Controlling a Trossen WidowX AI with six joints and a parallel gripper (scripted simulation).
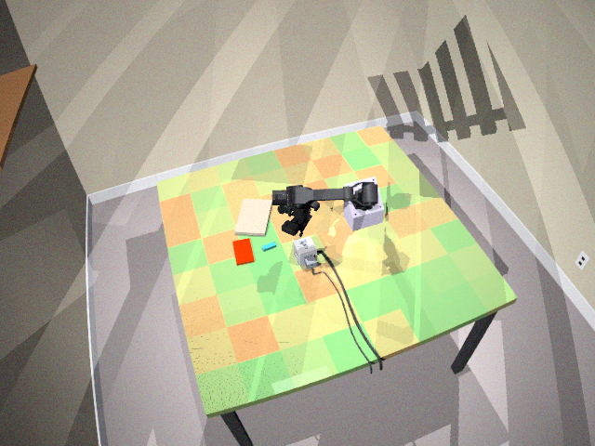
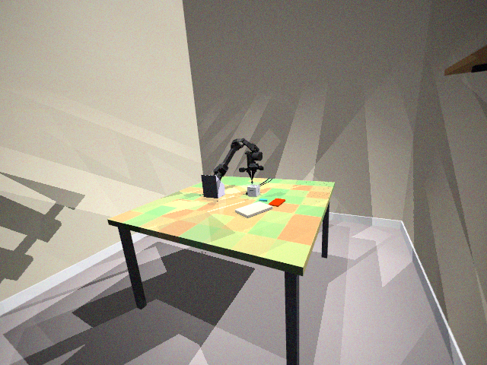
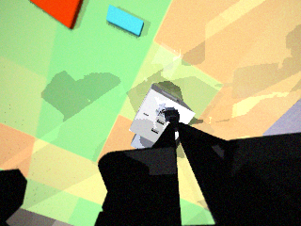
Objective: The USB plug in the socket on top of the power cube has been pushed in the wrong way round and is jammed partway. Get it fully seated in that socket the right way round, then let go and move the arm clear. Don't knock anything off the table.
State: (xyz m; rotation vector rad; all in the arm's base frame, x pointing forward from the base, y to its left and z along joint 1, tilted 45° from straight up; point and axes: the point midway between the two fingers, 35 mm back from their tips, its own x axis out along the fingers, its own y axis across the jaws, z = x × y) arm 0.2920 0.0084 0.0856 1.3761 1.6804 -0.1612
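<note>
Now: the dark USB plug 2 cm below my gripper tip. Also, from my gripper tip: beige pad (28 cm to the right, 13 cm below, 13 cm ahead); cyan block (13 cm below, 12 cm ahead, 9 cm to the right).
</note>
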